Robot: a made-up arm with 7 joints.
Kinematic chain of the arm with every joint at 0, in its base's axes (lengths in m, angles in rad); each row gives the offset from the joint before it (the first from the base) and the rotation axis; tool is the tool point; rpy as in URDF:
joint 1: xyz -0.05 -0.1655 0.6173 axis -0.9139 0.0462 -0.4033
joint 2: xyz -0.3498 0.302 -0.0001 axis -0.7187 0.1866 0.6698
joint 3: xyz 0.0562 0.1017 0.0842 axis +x
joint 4: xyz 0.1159 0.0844 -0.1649 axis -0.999 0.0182 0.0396
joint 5: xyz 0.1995 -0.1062 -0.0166 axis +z
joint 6: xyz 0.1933 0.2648 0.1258 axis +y
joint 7: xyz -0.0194 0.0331 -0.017 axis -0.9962 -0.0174 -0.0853
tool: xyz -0.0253 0.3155 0.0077 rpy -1.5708 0 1.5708
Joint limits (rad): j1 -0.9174..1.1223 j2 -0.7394..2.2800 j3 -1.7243..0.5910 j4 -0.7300..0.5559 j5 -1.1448..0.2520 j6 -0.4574..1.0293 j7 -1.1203..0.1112
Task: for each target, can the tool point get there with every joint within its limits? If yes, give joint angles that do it. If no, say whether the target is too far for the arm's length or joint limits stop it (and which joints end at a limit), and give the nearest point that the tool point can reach.
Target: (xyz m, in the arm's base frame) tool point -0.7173 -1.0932 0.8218
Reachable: no: joint limits stop it (at a limit: joint 1, joint 2, joint 4, joint 5, joint 6) | nearest point -0.5573 -0.6668 0.4357 | short by 0.597 m
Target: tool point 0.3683 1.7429 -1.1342
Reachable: no: too far | nearest point 0.0492 0.7661 -0.2787 | short by 1.337 m
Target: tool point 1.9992 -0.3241 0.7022
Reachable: no: too far | nearest point 0.7694 -0.0476 0.4957 | short by 1.277 m
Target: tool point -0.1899 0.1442 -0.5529
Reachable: yes | joints 0.8977 1.6617 0.3666 -0.3233 -0.5247 0.0920 -0.4712
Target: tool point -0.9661 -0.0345 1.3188
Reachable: no: joint limits stop it (at a limit: joint 1, joint 3, joint 5, joint 6) | nearest point -0.7512 0.2742 1.2223 | short by 0.388 m
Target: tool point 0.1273 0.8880 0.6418
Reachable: yes | joints -0.3584 0.6750 -0.0324 0.1814 -0.9569 -0.2826 -0.2789
